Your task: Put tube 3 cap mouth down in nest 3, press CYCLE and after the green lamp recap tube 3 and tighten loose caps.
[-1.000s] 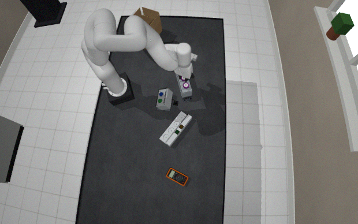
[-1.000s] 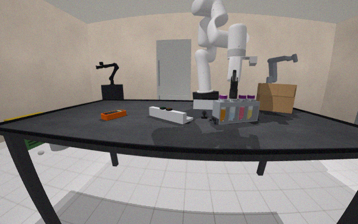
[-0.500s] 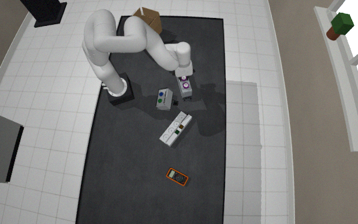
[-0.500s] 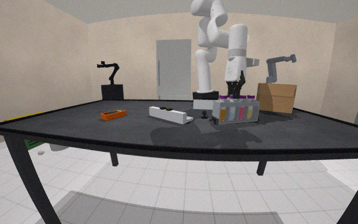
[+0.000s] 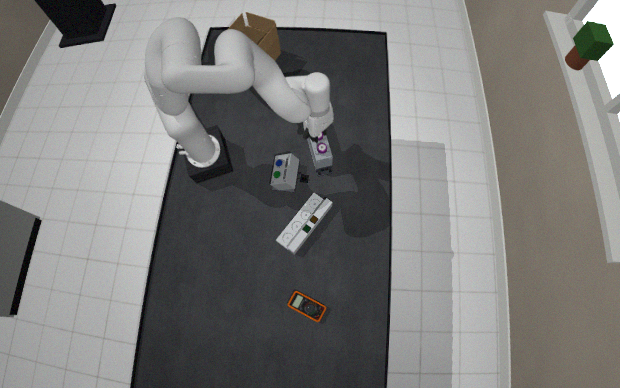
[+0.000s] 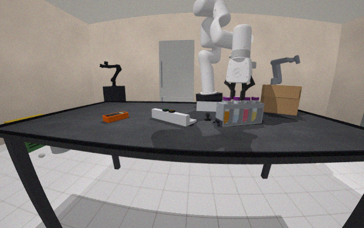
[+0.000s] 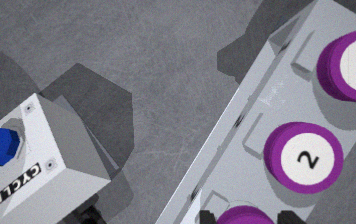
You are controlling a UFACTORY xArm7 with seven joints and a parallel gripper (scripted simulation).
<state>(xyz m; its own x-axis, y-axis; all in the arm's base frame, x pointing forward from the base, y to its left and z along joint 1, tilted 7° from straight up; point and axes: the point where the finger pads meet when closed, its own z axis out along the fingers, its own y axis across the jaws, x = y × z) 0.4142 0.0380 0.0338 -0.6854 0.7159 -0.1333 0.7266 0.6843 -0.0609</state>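
Now: hand 10 mm above the purple cap. Also, from my hand: blue cycle key: 140 mm behind, 80 mm to the right, 60 mm below; then green ready key: 150 mm behind, 120 mm to the right, 60 mm below; then key housing: 130 mm behind, 100 mm to the right, 80 mm below.
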